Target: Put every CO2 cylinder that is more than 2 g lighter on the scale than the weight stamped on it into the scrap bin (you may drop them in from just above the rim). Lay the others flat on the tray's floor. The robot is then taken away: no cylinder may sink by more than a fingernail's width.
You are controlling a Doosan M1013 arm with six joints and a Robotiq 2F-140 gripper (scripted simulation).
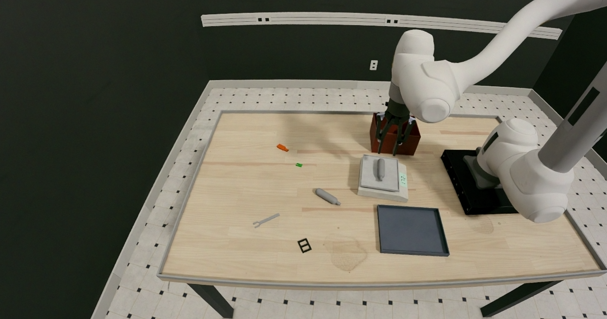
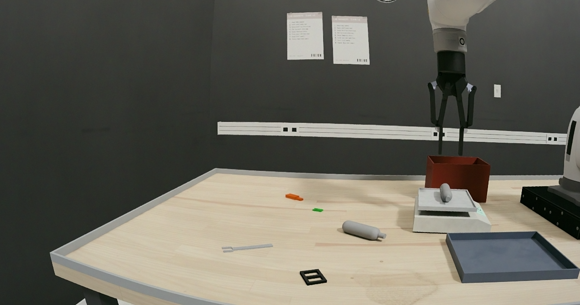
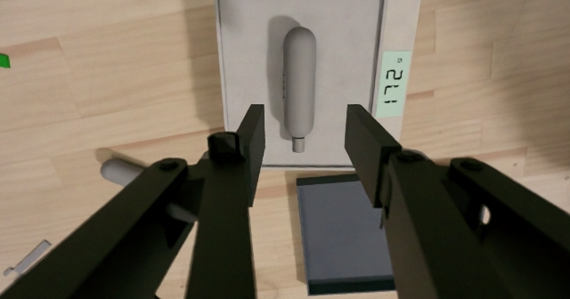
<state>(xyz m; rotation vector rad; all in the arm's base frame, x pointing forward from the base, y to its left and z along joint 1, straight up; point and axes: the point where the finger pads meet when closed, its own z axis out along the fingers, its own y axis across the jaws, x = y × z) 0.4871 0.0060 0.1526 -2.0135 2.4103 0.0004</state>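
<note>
Right now my hand is 150 mm above the grey scale platform. The rest, counted from my hand: red scrap bin 240 mm to the right, 170 mm below, 110 mm behind; then white scale 170 mm below, 10 mm behind; then dark grey tray 230 mm to the left, 200 mm below, 90 mm behind.
</note>
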